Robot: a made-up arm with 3 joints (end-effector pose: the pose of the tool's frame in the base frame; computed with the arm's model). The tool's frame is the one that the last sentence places.
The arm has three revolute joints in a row. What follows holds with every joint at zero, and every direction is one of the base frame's. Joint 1 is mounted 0.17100 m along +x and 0.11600 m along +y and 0.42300 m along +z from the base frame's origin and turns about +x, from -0.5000 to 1.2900 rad. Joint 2 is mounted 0.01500 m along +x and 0.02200 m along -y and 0.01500 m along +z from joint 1 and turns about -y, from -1.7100 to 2.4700 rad. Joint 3 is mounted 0.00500 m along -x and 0.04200 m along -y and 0.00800 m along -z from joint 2 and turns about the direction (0.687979, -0.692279, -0.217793), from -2.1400 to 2.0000 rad. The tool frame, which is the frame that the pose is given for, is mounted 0.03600 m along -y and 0.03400 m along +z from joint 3; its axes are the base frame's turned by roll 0.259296, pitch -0.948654 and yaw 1.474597 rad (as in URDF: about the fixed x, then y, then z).
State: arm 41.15 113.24 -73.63
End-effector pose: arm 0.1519 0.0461 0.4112 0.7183 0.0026 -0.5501 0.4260
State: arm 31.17 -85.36 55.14
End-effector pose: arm 0.1734 0.0022 0.4005 0.5591 0.7768 -0.2617 0.1246
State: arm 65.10 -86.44 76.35
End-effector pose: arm 0.1575 0.0361 0.3449 0.3574 0.8388 -0.4063 -0.0598
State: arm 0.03 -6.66 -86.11
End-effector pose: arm 0.2251 0.0616 0.4490 0.6306 0.3642 0.4957 0.4733
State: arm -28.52 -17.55 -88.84
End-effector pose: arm 0.2265 0.0771 0.4630 0.6539 0.2473 0.6607 0.2733
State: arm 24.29 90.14 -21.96
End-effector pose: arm 0.1535 0.0251 0.4067 0.4412 -0.0768 -0.6607 0.6024
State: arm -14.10 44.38 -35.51
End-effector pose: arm 0.1737 0.0486 0.4911 0.6554 0.0509 -0.1258 0.7430
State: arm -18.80 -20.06 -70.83
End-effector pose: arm 0.2250 0.0659 0.4678 0.6743 0.3446 0.5228 0.3916
